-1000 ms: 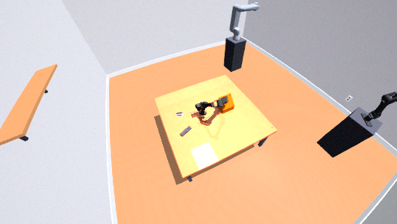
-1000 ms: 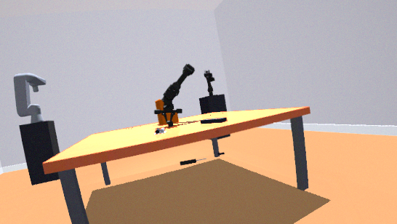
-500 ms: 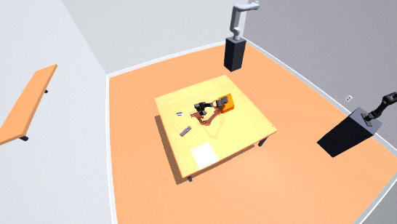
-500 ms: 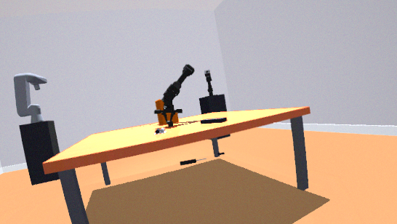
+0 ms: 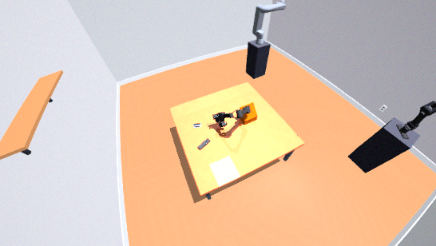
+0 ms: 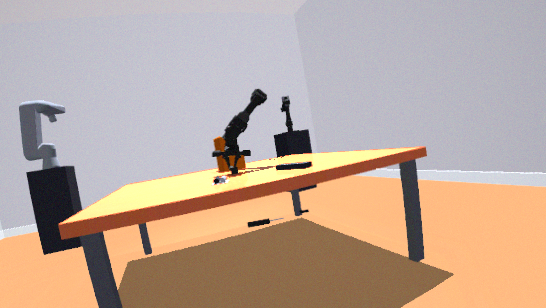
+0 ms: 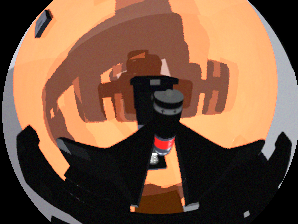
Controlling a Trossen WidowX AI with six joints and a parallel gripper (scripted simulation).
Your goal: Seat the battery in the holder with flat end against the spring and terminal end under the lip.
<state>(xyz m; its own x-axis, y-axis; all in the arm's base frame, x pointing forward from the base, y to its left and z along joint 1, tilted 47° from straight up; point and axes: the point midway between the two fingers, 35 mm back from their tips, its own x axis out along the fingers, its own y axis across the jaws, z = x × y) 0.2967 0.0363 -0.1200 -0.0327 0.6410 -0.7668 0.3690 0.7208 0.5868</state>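
My gripper tip is now 10 mm below the battery.
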